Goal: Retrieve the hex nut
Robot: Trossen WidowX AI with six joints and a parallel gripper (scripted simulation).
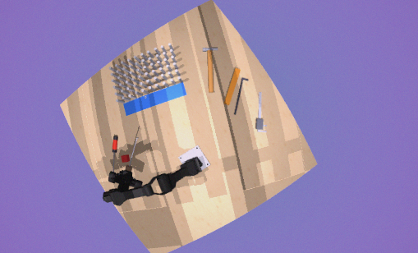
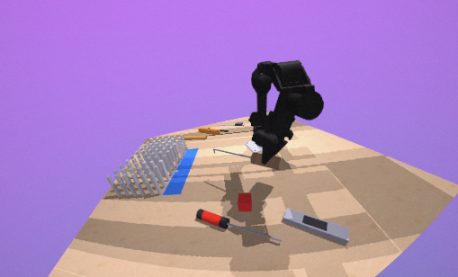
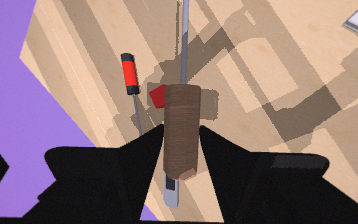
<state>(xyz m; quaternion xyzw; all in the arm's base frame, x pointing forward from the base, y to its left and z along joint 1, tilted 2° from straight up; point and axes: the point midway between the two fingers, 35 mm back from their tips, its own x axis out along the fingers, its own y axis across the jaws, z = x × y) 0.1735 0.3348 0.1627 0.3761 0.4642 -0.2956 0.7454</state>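
Right now the red cube is 120 mm below my gripper tip, 90 mm ahead of it and 10 mm to the left of it. Also, from my gripper tip: flat grey bar: 170 mm to the left, 130 mm below, 50 mm behind; thin metal rod tool: 90 mm to the right, 60 mm ahead; blue taped strip: 350 mm to the right, 260 mm ahead, 140 mm below.
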